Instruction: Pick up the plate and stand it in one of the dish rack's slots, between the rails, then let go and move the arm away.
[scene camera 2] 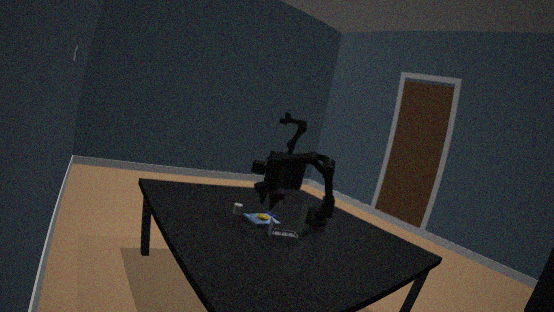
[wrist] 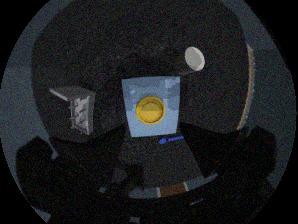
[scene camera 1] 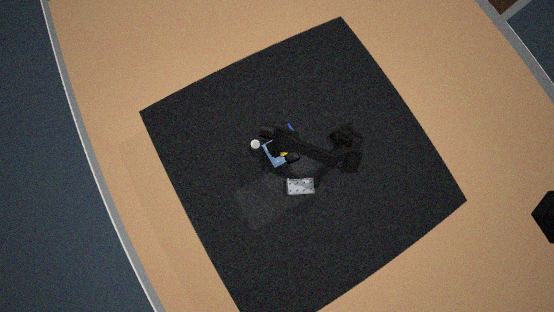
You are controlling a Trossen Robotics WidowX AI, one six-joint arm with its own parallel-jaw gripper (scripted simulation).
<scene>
My gripper point(wrist: 153, 126) is open, holding nothing. Further things: a plate point(wrist: 150, 110) and a dish rack point(wrist: 82, 100).
</scene>
